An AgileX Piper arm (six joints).
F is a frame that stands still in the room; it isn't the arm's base.
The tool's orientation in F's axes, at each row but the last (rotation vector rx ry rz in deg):
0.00 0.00 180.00
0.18 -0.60 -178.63
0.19 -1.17 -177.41
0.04 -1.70 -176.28
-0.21 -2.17 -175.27
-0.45 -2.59 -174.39
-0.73 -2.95 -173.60
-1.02 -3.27 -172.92
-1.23 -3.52 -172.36
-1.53 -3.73 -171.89
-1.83 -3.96 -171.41
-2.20 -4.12 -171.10
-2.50 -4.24 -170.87
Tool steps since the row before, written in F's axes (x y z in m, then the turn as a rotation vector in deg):
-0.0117 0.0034 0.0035 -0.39 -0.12 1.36
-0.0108 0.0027 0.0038 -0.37 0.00 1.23
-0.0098 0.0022 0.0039 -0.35 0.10 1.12
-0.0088 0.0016 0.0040 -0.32 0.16 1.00
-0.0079 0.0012 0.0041 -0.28 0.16 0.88
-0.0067 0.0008 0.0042 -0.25 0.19 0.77
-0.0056 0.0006 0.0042 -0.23 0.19 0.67
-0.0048 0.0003 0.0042 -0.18 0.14 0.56
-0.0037 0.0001 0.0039 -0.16 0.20 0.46
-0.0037 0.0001 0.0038 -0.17 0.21 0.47
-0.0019 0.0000 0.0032 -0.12 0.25 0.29
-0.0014 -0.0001 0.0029 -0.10 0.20 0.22
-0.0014 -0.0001 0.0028 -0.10 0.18 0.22
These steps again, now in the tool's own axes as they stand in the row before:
0.0117 -0.0034 0.0035 0.39 0.12 1.36
0.0107 -0.0029 0.0038 0.37 0.00 1.23
0.0097 -0.0026 0.0040 0.34 -0.10 1.12
0.0087 -0.0021 0.0040 0.31 -0.16 1.00
0.0078 -0.0017 0.0041 0.27 -0.16 0.88
0.0066 -0.0013 0.0042 0.24 -0.19 0.77
0.0055 -0.0011 0.0042 0.21 -0.19 0.67
0.0048 -0.0007 0.0042 0.17 -0.14 0.56
0.0037 -0.0004 0.0039 0.14 -0.20 0.47
0.0037 -0.0005 0.0037 0.15 -0.21 0.48
0.0020 -0.0001 0.0032 0.09 -0.25 0.30
0.0015 0.0000 0.0029 0.07 -0.20 0.23
0.0015 0.0000 0.0028 0.08 -0.18 0.23

